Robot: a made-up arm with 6 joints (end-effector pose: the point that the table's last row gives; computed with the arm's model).
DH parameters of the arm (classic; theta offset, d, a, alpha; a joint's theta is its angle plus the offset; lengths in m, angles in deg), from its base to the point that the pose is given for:
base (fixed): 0 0.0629 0 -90
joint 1: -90 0.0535 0.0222 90
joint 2: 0 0.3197 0.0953 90
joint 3: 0 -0.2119 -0.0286 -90
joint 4: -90 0.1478 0.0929 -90
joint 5: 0 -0.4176 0.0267 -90
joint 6: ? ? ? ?
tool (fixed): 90 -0.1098 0 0
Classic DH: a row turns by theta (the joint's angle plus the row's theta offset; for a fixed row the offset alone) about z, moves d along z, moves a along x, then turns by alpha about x.
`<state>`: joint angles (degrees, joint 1 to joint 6).
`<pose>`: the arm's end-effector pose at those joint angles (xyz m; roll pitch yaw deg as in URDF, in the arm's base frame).
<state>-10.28 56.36 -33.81 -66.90 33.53 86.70</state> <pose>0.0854 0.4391 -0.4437 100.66 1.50 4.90</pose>
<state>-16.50 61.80 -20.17 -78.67 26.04 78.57</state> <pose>0.1877 0.4499 -0.3782 94.36 -14.57 7.35</pose>
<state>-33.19 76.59 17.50 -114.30 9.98 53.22</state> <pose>0.2313 0.6290 -0.2793 71.88 -39.27 32.68</pose>
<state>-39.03 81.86 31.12 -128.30 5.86 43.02</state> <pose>0.1806 0.7005 -0.3261 60.33 -38.53 46.55</pose>
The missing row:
joint 6: 0 0.5947 -0.0685 90
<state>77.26 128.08 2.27 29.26 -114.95 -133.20</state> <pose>0.2097 0.3309 0.9854 125.44 -30.50 72.84</pose>
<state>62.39 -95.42 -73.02 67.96 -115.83 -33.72</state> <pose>-0.5532 -0.5031 -0.0851 -114.09 51.18 -93.88</pose>
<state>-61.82 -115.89 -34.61 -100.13 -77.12 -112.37</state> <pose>-1.1502 0.0269 -0.2554 6.13 3.26 131.34</pose>
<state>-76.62 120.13 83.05 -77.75 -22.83 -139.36</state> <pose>0.6293 0.1279 0.1991 129.87 -22.97 59.45</pose>
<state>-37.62 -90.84 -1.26 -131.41 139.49 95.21</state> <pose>-0.9601 -0.4329 -0.2655 -84.85 53.47 -123.31</pose>
